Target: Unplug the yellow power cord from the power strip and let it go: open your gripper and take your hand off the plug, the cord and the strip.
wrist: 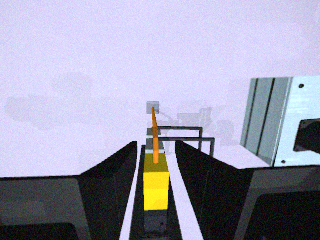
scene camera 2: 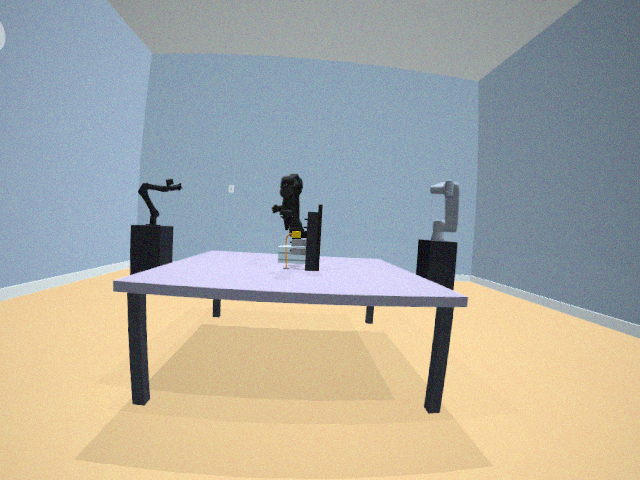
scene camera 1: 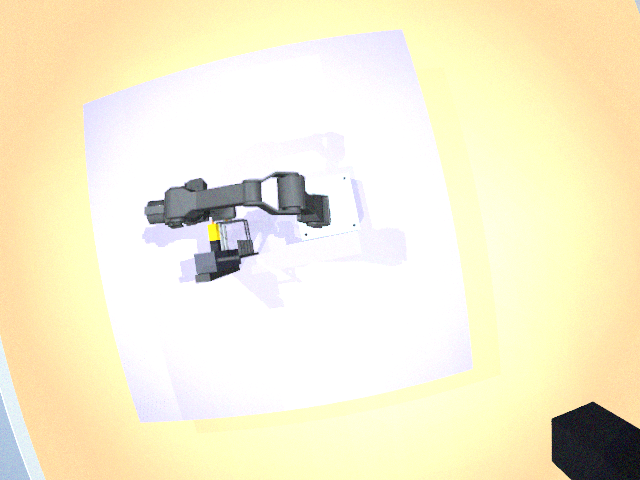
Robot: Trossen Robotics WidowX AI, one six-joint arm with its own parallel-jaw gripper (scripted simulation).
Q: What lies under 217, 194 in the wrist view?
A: My gripper.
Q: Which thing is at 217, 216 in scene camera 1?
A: My gripper.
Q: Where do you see a yellow plug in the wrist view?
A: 156, 175
